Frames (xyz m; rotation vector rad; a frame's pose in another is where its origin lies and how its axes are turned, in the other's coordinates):
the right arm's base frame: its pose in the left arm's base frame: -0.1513 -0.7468 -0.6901 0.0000 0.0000 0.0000
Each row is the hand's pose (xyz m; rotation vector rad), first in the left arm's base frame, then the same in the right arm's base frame.
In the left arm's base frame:
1: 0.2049 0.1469 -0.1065 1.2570 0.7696 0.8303
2: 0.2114 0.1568 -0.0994 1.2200 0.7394 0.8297
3: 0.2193 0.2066 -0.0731 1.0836 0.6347 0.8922
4: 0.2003 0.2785 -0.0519 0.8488 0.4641 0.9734
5: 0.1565 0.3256 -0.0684 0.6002 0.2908 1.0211
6: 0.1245 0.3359 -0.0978 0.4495 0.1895 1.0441
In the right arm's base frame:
1: 0.3562 0.8937 0.5836 1.2570 0.7696 0.8303
2: 0.3627 0.9036 0.5907 1.2200 0.7394 0.8297
3: 0.3706 0.9534 0.6170 1.0836 0.6347 0.8922
4: 0.3516 1.0253 0.6382 0.8488 0.4641 0.9734
5: 0.3078 1.0724 0.6217 0.6002 0.2908 1.0211
6: 0.2758 1.0827 0.5923 0.4495 0.1895 1.0441

